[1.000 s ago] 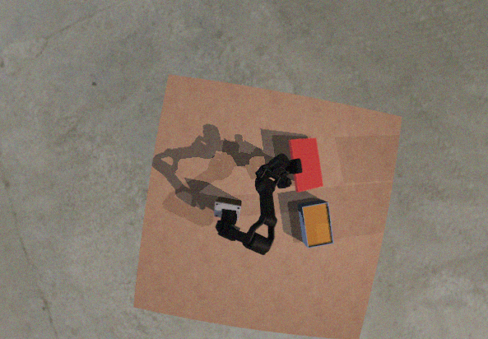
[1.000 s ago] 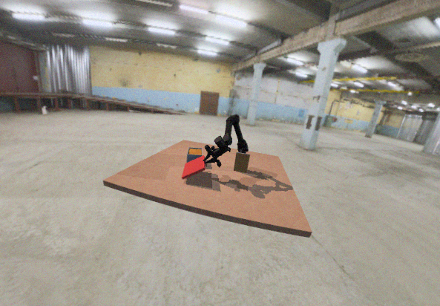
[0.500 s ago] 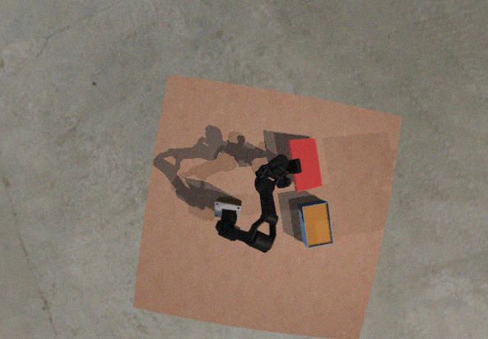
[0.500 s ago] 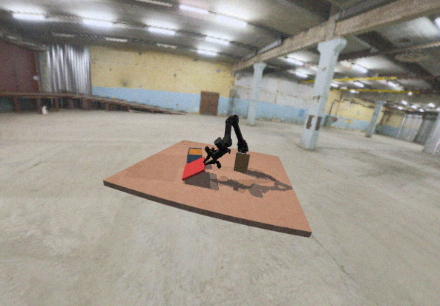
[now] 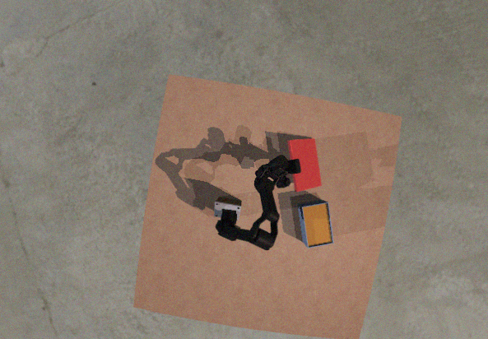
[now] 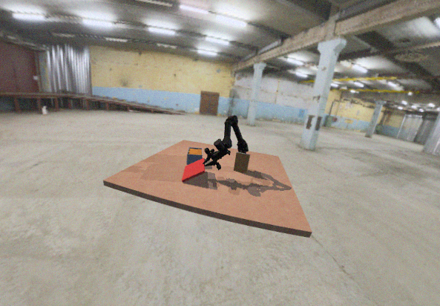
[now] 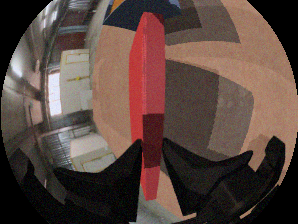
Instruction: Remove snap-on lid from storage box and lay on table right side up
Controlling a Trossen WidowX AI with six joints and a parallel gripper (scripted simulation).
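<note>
Now: the red lid 70 mm ahead of my gripper tip, 40 mm below it and 20 mm to the left of it. From my gripper tip the other things lie so: blue storage box 270 mm to the right, 150 mm ahead, 40 mm below.
</note>
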